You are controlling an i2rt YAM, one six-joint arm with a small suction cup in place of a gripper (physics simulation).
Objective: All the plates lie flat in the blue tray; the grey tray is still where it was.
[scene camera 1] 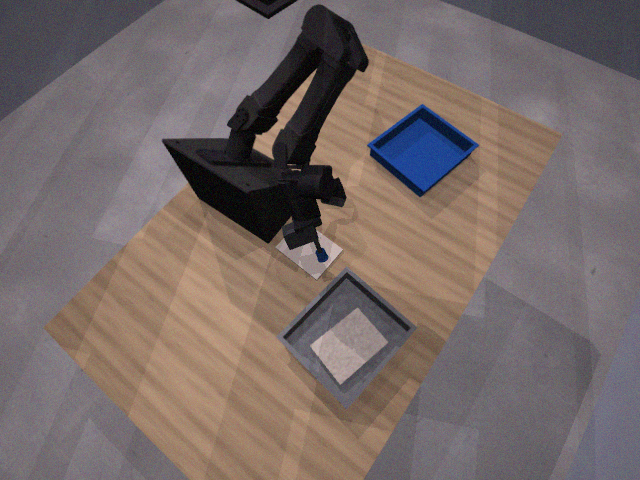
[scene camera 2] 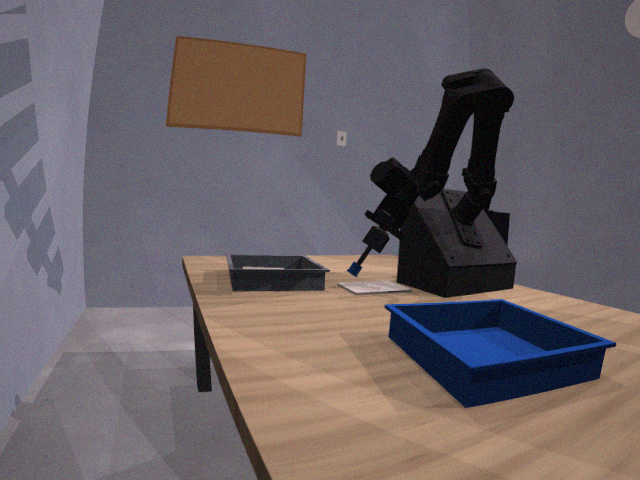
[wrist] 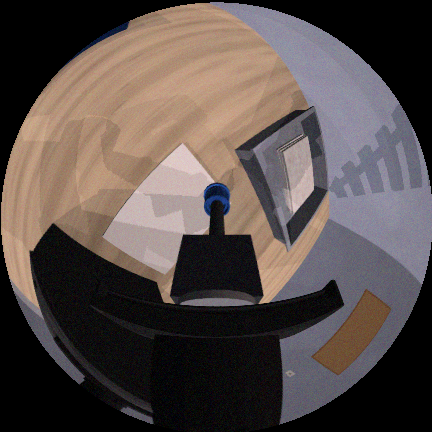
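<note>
A thin pale plate lies flat on the table between the arm's base and the grey tray. My blue suction cup is open and holds nothing. It hangs tilted a little above this plate, apart from it. The grey tray holds pale plates lying flat in a stack; their edges show in the wrist view. The blue tray has a bare floor. A small part of it shows at the upper left edge of the wrist view.
The arm's black wedge-shaped base stands close behind the loose plate on the wooden table. The grey tray's raised wall stands near the loose plate. The blue tray also has raised walls.
</note>
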